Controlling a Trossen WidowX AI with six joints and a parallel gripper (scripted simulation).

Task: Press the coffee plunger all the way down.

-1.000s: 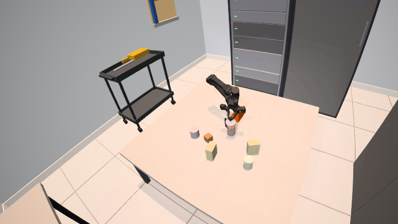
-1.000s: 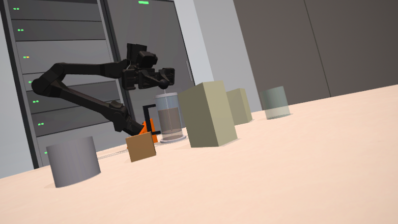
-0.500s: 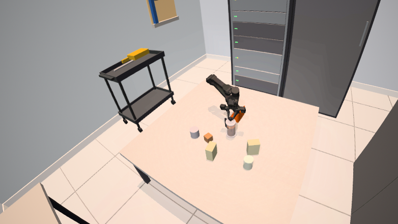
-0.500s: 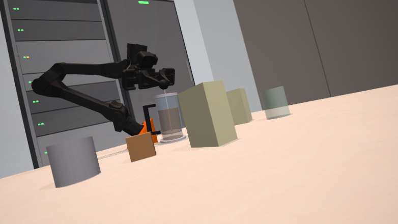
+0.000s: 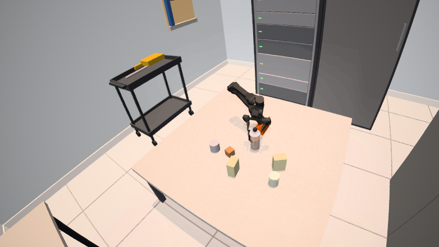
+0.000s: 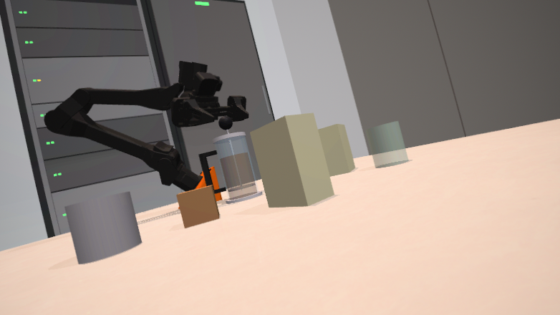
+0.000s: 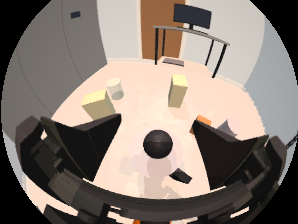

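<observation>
The coffee press lies 3 cm behind my gripper tip, 3 cm to the right of it and 9 cm below it. From my gripper tip the other things lie so: small brown cube 12 cm ahead, 12 cm to the right, 15 cm below; grey cylinder 15 cm ahead, 24 cm to the right, 14 cm below.
</observation>
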